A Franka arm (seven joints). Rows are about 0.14 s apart.
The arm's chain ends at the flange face. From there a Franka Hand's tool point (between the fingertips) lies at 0.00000 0.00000 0.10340 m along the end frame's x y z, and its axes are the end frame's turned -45 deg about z.
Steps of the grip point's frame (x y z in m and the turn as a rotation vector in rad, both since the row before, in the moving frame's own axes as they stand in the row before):
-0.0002, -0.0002, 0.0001, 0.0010, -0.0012, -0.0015
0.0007, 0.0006, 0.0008, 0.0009, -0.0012, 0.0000
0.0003, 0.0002, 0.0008, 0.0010, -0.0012, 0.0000
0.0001, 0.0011, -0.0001, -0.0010, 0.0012, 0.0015
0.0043, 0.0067, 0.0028, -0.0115, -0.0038, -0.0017
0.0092, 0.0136, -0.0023, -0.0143, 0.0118, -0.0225
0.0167, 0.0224, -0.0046, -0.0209, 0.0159, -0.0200
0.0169, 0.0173, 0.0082, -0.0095, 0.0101, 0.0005
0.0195, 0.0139, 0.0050, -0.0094, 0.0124, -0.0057
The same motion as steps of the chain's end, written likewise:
-0.0001, 0.0000, 0.0001, -0.0001, -0.0016, -0.0015
0.0011, -0.0001, 0.0008, -0.0002, -0.0015, 0.0000
0.0005, -0.0001, 0.0008, -0.0001, -0.0016, 0.0000
0.0007, 0.0007, -0.0001, 0.0001, 0.0016, 0.0015
0.0072, 0.0006, 0.0028, -0.0108, 0.0054, -0.0017
0.0142, 0.0029, -0.0023, -0.0018, 0.0185, -0.0225
0.0250, 0.0037, -0.0046, -0.0035, 0.0260, -0.0200
0.0228, 0.0003, 0.0082, 0.0004, 0.0139, 0.0005
0.0220, -0.0037, 0.0050, 0.0021, 0.0154, -0.0057

